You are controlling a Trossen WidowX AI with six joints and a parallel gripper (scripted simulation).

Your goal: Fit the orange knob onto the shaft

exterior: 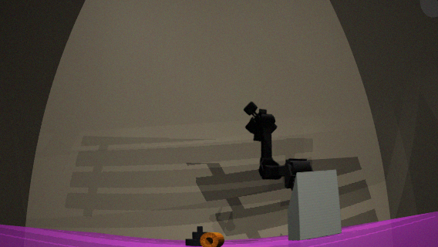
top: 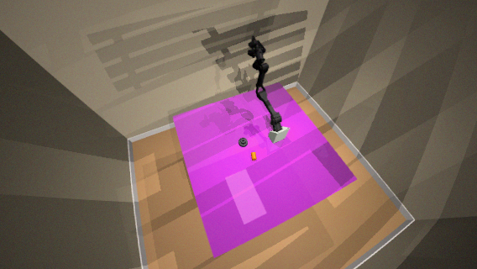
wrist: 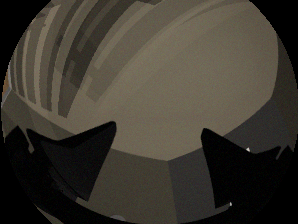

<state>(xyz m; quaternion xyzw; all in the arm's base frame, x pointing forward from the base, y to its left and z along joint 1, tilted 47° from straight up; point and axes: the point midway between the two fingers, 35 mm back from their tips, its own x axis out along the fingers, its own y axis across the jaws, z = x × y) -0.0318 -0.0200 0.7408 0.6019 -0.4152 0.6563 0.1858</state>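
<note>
My gripper tip is now 660 mm to the right of the orange knob, 620 mm above it and 330 mm short of it. From my gripper tip the other things lie so: dark round pedestal: 610 mm below, 500 mm to the left, 350 mm ahead.
</note>
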